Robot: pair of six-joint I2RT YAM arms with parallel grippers.
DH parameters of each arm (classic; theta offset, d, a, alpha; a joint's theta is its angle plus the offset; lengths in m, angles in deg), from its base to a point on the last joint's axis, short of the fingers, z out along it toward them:
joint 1: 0 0.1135 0.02 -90
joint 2: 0 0 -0.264 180
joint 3: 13.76 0 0.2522 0
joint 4: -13.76 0 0.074 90
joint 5: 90 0 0 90
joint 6: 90 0.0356 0 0
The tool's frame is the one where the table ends.
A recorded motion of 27 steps. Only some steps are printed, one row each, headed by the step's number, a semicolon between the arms.
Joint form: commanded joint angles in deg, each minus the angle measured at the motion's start. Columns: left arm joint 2, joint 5, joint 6, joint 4, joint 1, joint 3; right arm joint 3, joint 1, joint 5, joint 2, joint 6, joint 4.
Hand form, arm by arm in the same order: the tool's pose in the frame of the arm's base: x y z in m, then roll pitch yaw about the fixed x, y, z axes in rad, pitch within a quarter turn. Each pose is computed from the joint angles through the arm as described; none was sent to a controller.
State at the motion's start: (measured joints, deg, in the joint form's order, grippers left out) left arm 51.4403 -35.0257 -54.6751 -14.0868 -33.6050 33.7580; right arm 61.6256 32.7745 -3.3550 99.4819 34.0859 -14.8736
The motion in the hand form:
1: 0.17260 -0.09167 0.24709 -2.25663 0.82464 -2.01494; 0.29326 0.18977 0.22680 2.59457 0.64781 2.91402
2: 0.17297 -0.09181 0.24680 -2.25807 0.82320 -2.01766; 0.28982 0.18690 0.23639 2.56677 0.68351 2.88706
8: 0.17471 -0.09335 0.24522 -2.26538 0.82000 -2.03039; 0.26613 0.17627 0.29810 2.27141 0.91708 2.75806
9: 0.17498 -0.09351 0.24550 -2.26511 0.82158 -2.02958; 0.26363 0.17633 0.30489 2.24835 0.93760 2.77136
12: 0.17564 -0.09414 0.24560 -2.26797 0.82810 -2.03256; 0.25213 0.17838 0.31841 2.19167 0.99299 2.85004
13: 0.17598 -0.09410 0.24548 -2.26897 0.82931 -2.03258; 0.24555 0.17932 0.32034 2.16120 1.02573 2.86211
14: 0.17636 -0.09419 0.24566 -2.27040 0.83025 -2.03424; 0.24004 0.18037 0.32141 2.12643 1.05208 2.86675
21: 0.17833 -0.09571 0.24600 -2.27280 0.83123 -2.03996; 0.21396 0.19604 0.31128 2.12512 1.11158 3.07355
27: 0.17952 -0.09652 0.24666 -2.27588 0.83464 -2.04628; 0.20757 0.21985 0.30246 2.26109 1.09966 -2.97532
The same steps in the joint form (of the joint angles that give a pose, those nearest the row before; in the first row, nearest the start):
1: -0.10 -0.06 -0.44 0.33 -0.38 -0.36; -1.05 0.19 3.90 -7.63 0.92 3.22
2: 0.02 0.12 -0.44 0.41 -0.33 -0.36; -1.60 0.18 4.73 -9.63 0.82 4.08
8: 0.75 0.57 -0.41 0.90 -0.35 -0.36; -3.84 0.66 2.63 -20.81 -4.04 12.67
9: 0.83 0.49 -0.35 0.95 -0.35 -0.28; -3.44 0.76 1.24 -21.60 -5.17 12.77
12: 1.10 0.28 0.00 1.15 -0.43 -0.19; -3.50 1.64 -4.19 -24.06 -8.69 13.48
13: 1.19 0.26 0.08 1.24 -0.37 -0.18; -4.71 2.36 -5.30 -25.35 -9.98 15.12
14: 1.29 0.31 0.18 1.25 -0.32 -0.10; -5.85 2.99 -6.44 -26.37 -10.89 16.83
21: 1.99 0.46 0.36 1.61 -0.35 0.24; -10.19 7.78 -12.70 -28.46 -15.24 20.41
27: 2.37 0.57 0.70 1.76 -0.33 0.52; -8.36 11.81 -14.42 -25.02 -18.20 18.40

